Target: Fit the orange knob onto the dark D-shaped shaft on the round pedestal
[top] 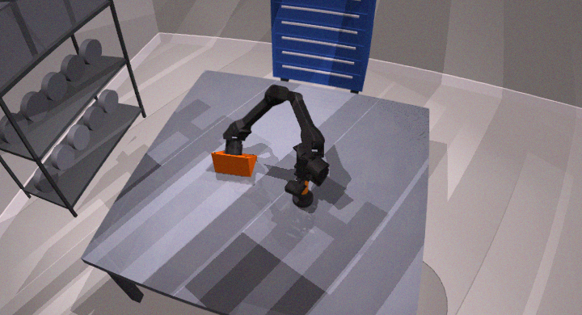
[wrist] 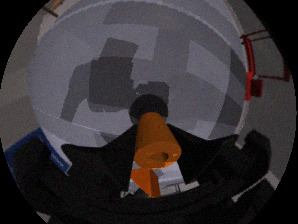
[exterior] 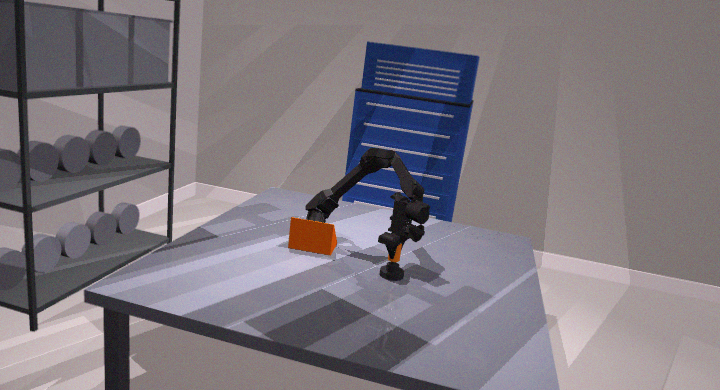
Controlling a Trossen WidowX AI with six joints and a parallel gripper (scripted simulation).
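Now: gripper tip 40 mm above the dark round pedestal. Round my gripper tip: orange knob 20 mm above.
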